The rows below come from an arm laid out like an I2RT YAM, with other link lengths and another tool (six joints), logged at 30 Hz.
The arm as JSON. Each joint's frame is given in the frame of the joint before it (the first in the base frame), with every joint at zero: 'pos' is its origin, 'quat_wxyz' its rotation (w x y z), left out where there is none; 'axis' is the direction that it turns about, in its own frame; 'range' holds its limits. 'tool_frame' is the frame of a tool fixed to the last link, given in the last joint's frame.
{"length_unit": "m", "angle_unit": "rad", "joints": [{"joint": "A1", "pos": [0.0, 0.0, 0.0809], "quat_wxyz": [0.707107, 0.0, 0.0, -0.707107], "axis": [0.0, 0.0, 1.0], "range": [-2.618, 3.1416]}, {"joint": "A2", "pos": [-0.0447, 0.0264, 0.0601], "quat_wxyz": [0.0, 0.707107, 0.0, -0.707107], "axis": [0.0, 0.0, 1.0], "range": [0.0, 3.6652]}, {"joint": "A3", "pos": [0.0, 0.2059, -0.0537], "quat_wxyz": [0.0, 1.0, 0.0, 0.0], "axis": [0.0, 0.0, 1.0], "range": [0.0, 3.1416]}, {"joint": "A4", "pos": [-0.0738, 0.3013, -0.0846], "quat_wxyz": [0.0, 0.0, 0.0, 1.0], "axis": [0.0, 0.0, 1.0], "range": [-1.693, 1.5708]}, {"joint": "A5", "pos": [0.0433, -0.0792, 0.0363], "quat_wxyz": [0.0, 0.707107, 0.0, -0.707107], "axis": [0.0, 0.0, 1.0], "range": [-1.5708, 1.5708]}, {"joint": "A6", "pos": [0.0, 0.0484, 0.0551], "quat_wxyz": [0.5, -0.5, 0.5, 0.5], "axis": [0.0, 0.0, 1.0], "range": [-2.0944, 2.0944]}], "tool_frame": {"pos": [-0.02, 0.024, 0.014], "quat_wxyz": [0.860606, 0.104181, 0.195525, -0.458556]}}
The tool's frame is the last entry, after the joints.
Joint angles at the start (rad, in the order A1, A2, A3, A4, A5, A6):
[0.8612 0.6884 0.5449 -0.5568 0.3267 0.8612]
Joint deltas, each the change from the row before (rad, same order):
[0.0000 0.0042 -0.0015 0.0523 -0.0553 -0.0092]
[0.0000 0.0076 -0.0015 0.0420 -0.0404 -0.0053]
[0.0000 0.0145 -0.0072 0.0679 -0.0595 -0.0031]
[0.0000 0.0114 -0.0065 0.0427 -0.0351 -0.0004]
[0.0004 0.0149 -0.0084 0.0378 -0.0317 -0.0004]
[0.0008 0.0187 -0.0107 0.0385 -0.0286 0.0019]
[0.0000 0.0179 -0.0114 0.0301 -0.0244 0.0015]
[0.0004 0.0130 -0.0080 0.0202 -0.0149 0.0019]
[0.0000 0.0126 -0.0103 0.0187 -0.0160 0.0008]
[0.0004 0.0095 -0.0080 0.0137 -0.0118 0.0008]
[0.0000 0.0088 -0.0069 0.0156 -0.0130 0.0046]
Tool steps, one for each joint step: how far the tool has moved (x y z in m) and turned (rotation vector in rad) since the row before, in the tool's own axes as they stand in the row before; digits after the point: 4 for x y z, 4 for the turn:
[0.0047 -0.0034 0.0055 0.0426 0.0510 0.0254]
[0.0027 -0.0027 0.0048 0.0312 0.0368 0.0181]
[0.0018 -0.0045 0.0077 0.0451 0.0528 0.0284]
[-0.0004 -0.0028 0.0048 0.0269 0.0290 0.0167]
[-0.0027 -0.0029 0.0043 0.0264 0.0186 0.0139]
[-0.0047 -0.0030 0.0042 0.0241 0.0130 0.0141]
[-0.0059 -0.0025 0.0030 0.0210 0.0040 0.0118]
[-0.0044 -0.0017 0.0019 0.0130 0.0012 0.0081]
[-0.0054 -0.0017 0.0014 0.0145 -0.0021 0.0077]
[-0.0042 -0.0014 0.0009 0.0111 -0.0022 0.0059]
[-0.0034 -0.0013 0.0012 0.0097 0.0015 0.0097]

